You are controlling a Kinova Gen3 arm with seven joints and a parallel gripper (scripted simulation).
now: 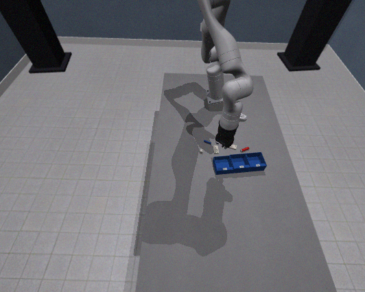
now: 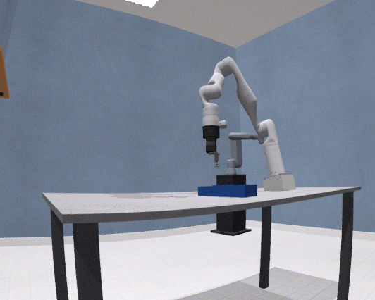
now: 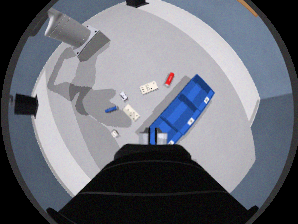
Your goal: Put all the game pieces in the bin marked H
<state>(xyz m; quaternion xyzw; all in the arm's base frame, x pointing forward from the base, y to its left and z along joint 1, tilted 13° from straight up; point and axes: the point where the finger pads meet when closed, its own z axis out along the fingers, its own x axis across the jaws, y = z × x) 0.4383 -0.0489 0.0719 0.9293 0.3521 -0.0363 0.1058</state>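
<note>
Now: the blue three-compartment bin 120 mm below my hand, 80 mm to the left of it and 40 mm ahead of it. The rest, counted from my hand: blue piece (140 mm below, 130 mm behind, 40 mm to the right); then die (140 mm below, 90 mm to the right, 70 mm behind); then grey-white piece (140 mm below, 120 mm behind, 10 mm to the left).
</note>
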